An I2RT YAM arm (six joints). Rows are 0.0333 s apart.
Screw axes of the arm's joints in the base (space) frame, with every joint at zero. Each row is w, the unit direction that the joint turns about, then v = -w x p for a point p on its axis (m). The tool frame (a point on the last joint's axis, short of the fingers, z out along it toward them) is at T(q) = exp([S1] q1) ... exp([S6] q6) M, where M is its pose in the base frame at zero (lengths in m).
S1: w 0 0 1 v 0.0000 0.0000 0.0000
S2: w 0 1 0 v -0.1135 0.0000 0.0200
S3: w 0 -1 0 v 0.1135 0.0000 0.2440
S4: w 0 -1 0 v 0.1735 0.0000 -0.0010
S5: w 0 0 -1 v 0.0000 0.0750 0.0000
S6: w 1 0 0 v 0.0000 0.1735 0.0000
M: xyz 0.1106 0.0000 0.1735 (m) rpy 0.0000 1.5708 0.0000 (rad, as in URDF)
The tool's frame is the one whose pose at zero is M.
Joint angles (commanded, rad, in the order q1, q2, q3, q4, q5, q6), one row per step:
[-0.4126 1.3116 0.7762 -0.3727 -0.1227 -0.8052]
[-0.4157 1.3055 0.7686 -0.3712 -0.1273 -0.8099]
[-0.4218 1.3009 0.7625 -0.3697 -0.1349 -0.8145]
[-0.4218 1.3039 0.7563 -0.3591 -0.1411 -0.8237]
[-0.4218 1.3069 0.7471 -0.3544 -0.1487 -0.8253]
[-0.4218 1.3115 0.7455 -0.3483 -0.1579 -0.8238]
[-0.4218 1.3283 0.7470 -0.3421 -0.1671 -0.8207]
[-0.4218 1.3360 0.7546 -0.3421 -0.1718 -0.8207]
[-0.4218 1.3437 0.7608 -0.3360 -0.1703 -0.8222]
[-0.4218 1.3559 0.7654 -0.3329 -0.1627 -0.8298]
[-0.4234 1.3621 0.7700 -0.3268 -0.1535 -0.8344]
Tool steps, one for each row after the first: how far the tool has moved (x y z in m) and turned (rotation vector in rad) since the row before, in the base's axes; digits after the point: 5 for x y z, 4 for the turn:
[-0.00178 0.00008 -0.00076 0.0005 -0.0008 0.0034]
[-0.00170 -0.00068 -0.00065 0.0027 -0.0018 0.0022]
[0.00025 0.00013 -0.00189 -0.0018 -0.0021 0.0110]
[-0.00067 0.00059 -0.00319 0.0076 0.0046 0.0059]
[0.00071 0.00003 -0.00114 0.0076 -0.0031 0.0044]
[0.00215 -0.00061 -0.00311 0.0123 0.0050 0.0032]
[0.00184 -0.00064 0.00047 0.0035 -0.0014 0.0028]
[0.00204 -0.00097 0.00041 -0.0039 -0.0036 0.0003]
[0.00183 -0.00111 -0.00143 -0.0083 0.0073 0.0014]
[0.00142 -0.00146 0.00022 -0.0113 -0.0006 -0.0035]

